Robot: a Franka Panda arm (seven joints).
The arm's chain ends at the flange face. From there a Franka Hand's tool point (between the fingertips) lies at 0.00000 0.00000 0.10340 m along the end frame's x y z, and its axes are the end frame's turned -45 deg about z.
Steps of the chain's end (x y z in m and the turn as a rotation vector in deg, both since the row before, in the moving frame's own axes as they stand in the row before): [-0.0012 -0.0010 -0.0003 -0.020 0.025 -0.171]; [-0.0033 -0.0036 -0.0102 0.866 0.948 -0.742]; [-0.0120 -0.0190 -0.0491 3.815 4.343 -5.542]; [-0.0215 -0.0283 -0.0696 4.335 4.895 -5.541]
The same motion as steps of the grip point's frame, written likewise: [-0.0001 -0.0015 -0.0003 -0.032 0.004 -0.171]; [0.0025 -0.0048 -0.0102 -0.058 1.283 -0.742]; [0.0154 -0.0218 -0.0496 -0.373 5.769 -5.542]; [0.0166 -0.0351 -0.0703 -0.396 6.527 -5.541]
